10 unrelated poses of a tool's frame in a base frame.
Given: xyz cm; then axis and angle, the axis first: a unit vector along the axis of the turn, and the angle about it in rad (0 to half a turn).
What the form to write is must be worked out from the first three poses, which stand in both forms.
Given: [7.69 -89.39 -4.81 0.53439 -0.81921 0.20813 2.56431]
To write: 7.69 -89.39 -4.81; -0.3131 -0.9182 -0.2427; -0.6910 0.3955 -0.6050; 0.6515 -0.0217 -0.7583
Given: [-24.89 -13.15 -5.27 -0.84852 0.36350 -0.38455 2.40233]
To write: -24.89 -13.15 -5.27; 0.5131 -0.2773 0.8123; -0.7955 -0.5092 0.3286; 0.3225 -0.8148 -0.4818
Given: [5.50 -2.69 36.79 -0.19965 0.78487 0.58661 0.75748]
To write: 5.50 -2.69 36.79; 0.7375 -0.4459 0.5073; 0.3602 0.8950 0.2631; -0.5713 -0.0113 0.8207
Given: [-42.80 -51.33 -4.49 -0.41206 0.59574 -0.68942 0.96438]
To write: -42.80 -51.33 -4.49; 0.6430 0.4609 0.6117; -0.6721 0.7226 0.1620; -0.3673 -0.5152 0.7743
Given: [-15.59 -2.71 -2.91 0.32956 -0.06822 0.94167 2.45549]
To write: -15.59 -2.71 -2.91; -0.5811 -0.6364 0.5072; 0.5567 -0.7655 -0.3227; 0.5937 0.0948 0.7991
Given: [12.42 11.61 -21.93 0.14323 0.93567 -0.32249 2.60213]
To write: 12.42 11.61 -21.93; -0.8199 0.4147 0.3948; 0.0833 0.7687 -0.6342; -0.5665 -0.4871 -0.6648
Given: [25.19 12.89 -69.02 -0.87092 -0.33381 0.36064 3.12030]
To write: 25.19 12.89 -69.02; 0.5171 0.5737 -0.6352; 0.5891 -0.7769 -0.2222; -0.6210 -0.2593 -0.7397
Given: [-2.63 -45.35 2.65 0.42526 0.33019 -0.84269 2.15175]
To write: -2.63 -45.35 2.65; -0.2687 0.9219 -0.2790; -0.4870 -0.3800 -0.7864; -0.8311 -0.0755 0.5510
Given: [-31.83 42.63 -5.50 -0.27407 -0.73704 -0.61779 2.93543]
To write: -31.83 42.63 -5.50; -0.8302 0.5262 0.1842; 0.2733 0.0961 0.9571; 0.4859 0.8449 -0.2236
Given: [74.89 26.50 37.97 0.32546 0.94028 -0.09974 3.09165]
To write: 74.89 26.50 37.97; -0.7870 0.6166 -0.0179; 0.6067 0.7684 -0.2037; -0.1118 -0.1712 -0.9789
